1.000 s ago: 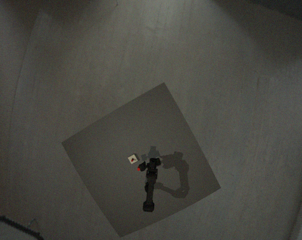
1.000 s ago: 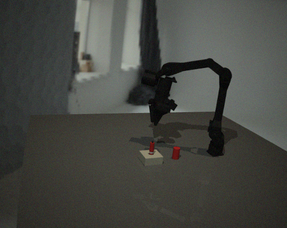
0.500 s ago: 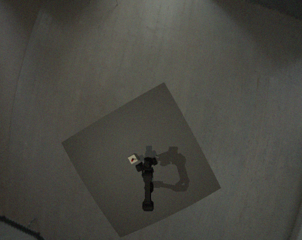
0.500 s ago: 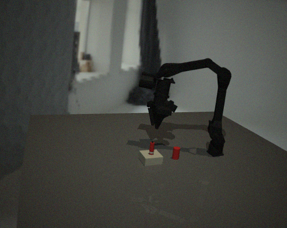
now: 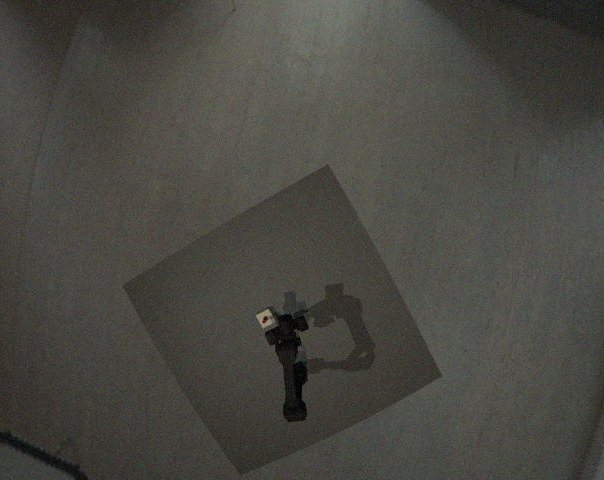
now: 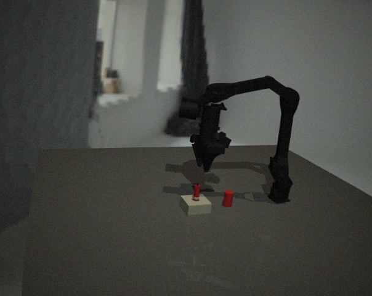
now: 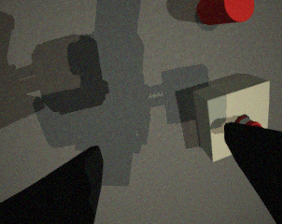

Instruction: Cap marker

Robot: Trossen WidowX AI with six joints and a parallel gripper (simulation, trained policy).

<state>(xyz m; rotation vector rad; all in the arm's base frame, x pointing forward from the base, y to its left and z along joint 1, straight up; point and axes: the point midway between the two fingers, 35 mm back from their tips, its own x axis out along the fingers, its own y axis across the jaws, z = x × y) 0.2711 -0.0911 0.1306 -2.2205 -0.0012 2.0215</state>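
Right now the red cap is 60 mm behind my gripper tip, 90 mm to the left of it and 70 mm below it. From my gripper tip the other things lie so: holder block 50 mm ahead, 90 mm to the left, 80 mm below; red marker 50 mm ahead, 90 mm to the left, 30 mm below.
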